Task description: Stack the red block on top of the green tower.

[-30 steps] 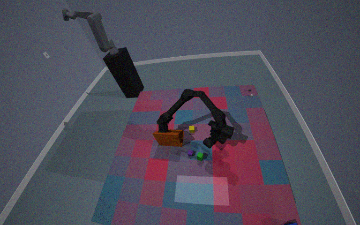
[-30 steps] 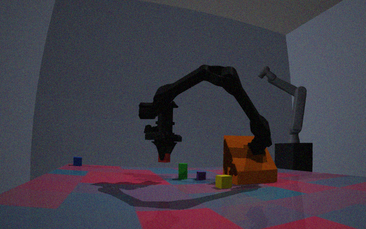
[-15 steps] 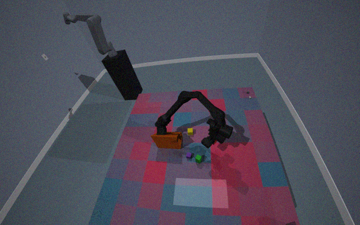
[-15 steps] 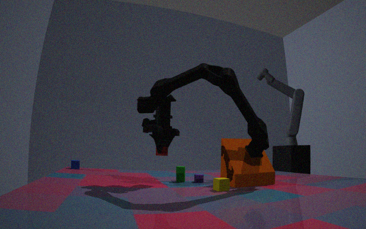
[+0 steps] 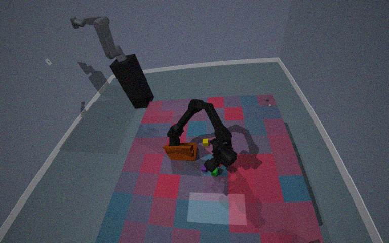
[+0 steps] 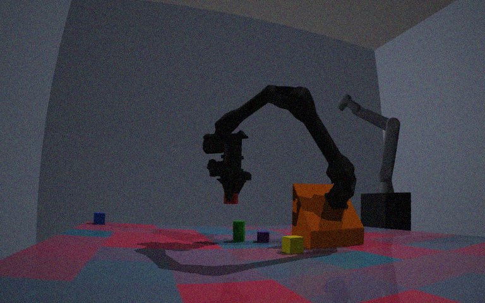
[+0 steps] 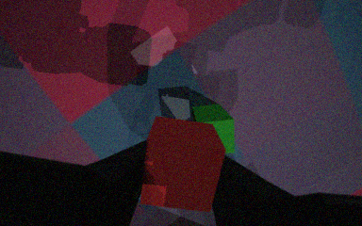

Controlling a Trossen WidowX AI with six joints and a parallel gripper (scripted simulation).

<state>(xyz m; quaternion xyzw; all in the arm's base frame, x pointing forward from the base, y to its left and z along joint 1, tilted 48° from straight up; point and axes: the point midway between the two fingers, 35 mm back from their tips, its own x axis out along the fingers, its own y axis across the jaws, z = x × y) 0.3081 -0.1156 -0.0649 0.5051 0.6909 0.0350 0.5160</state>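
My gripper tip is 110 mm past the purple cube, 10 mm to the right of it and 110 mm above it. The rest, counted from my gripper tip: red block (10 mm above); then blue cube (480 mm ahead, 430 mm to the right, 110 mm below); then yellow cube (110 mm behind, 220 mm to the left, 110 mm below).
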